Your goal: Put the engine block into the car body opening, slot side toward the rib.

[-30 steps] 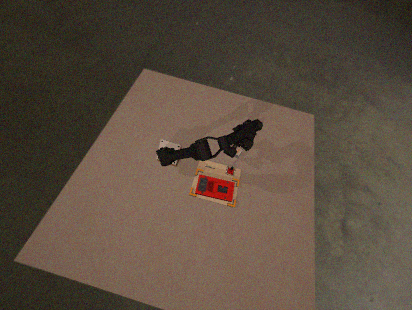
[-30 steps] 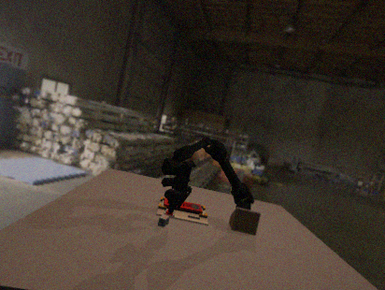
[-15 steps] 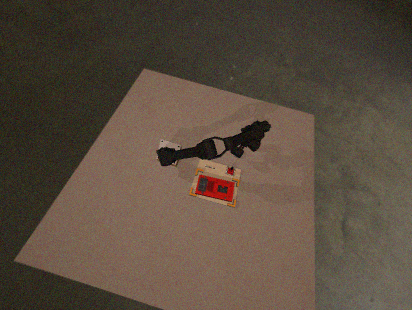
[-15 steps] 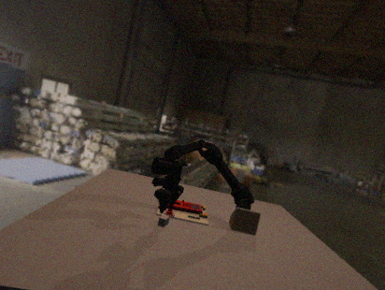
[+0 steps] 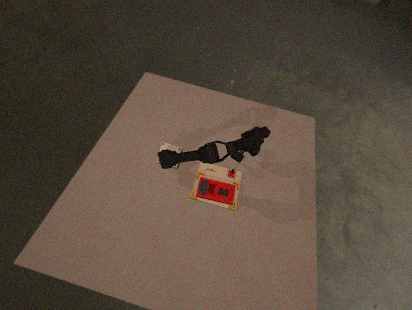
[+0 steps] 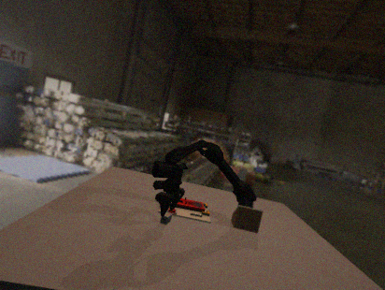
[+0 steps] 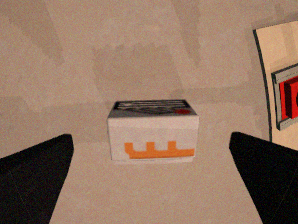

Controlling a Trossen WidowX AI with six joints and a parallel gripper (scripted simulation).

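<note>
Now: the engine block 30 mm below my gripper tip. Round my gripper tip: dark post: 120 mm to the right, 10 mm behind.
</note>
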